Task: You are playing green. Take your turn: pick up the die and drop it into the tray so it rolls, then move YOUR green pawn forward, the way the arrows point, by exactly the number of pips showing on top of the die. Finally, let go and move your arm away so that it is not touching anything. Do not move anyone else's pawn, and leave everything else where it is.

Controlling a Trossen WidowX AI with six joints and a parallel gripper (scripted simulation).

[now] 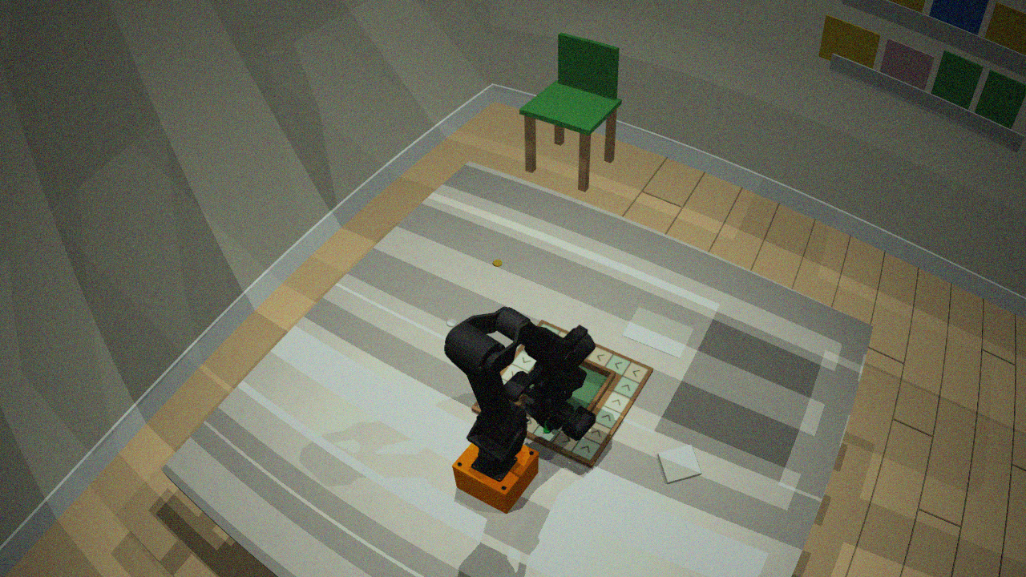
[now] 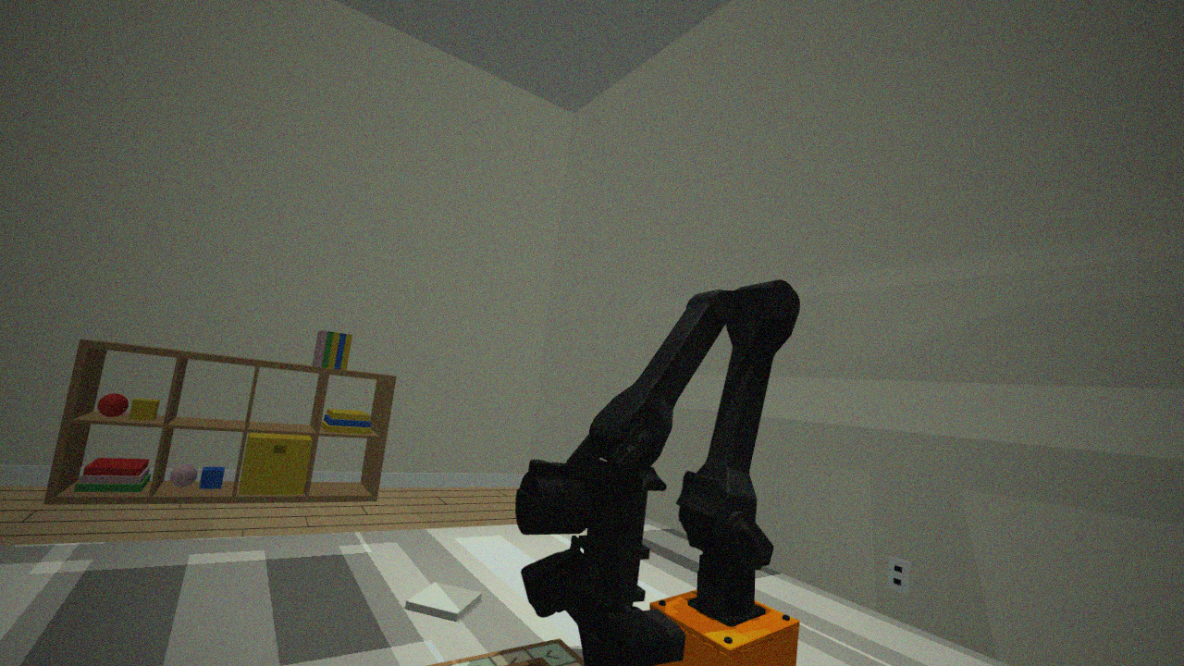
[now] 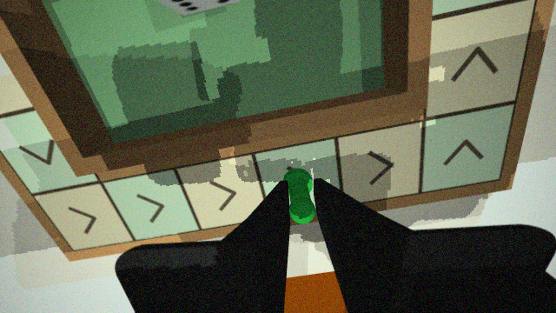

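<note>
Now: gripper tip 10 cm short of the white die and 2 cm to the right of it. Round my gripper tip: green pawn (1 cm above); green tray (11 cm ahead, 2 cm to the left, 1 cm below); yellow pawn (23 cm ahead, 4 cm to the left, 1 cm above).
</note>
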